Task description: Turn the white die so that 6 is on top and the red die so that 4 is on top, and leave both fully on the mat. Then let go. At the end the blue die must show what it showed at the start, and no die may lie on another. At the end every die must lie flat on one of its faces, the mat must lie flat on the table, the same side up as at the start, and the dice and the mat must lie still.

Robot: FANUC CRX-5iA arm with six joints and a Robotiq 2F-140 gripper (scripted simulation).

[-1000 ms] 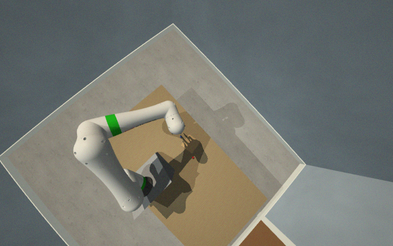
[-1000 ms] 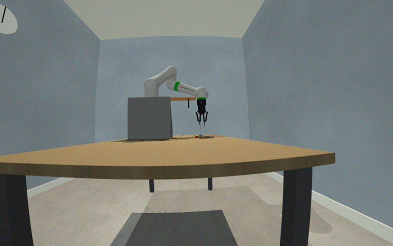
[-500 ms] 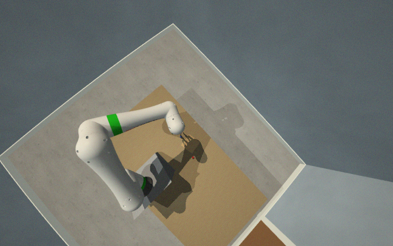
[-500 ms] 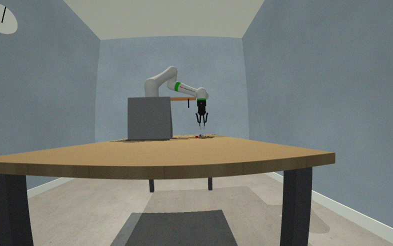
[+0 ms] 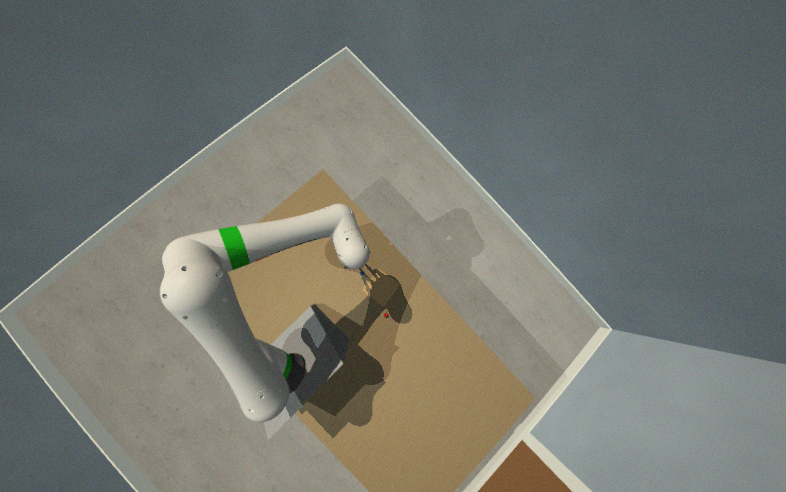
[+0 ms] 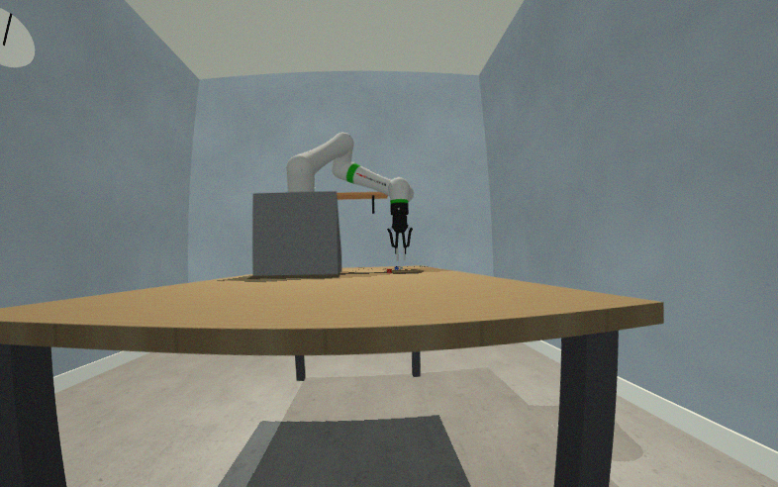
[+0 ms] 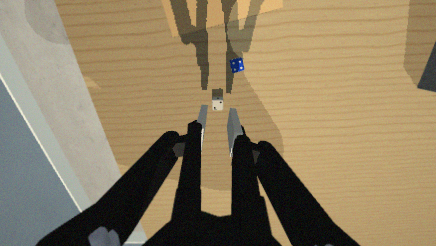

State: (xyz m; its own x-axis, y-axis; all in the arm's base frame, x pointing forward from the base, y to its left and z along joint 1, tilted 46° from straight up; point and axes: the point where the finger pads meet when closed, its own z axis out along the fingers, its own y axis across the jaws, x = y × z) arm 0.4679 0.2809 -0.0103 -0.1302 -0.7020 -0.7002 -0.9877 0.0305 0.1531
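My gripper is now 7 cm above the white die and 1 cm to the left of it. From my hand the other things lie so: blue die 7 cm below, 6 cm to the right, 3 cm behind; red die 30 cm to the right, 7 cm below, 6 cm behind; tan mat 18 cm to the right, 7 cm below.
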